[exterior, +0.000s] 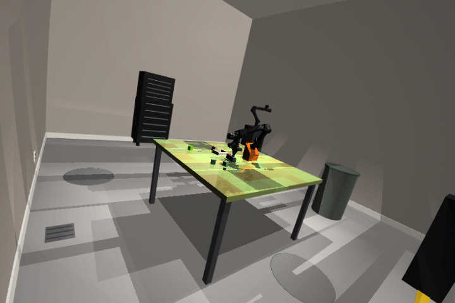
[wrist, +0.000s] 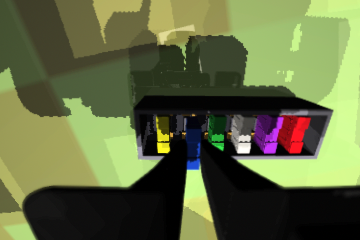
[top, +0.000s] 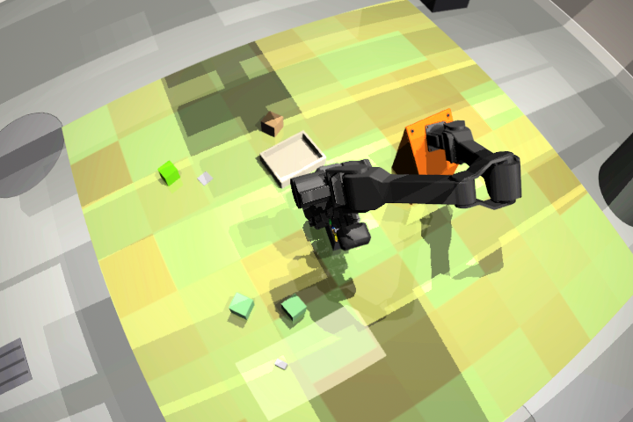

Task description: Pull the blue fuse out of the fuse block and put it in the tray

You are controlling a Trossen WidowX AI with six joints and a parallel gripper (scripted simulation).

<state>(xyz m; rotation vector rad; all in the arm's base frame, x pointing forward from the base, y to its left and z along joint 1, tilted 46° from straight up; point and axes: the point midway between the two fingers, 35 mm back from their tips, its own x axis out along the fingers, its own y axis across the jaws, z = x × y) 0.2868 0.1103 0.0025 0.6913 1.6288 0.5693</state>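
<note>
Right now my gripper tip is 2 cm to the right of the yellow fuse and 3 cm above it. From my gripper tip the other things lie so: red fuse: 1 cm behind, 8 cm to the right, 3 cm below; green fuse: 2 cm to the right, 3 cm below; blue fuse: 1 cm below.
</note>
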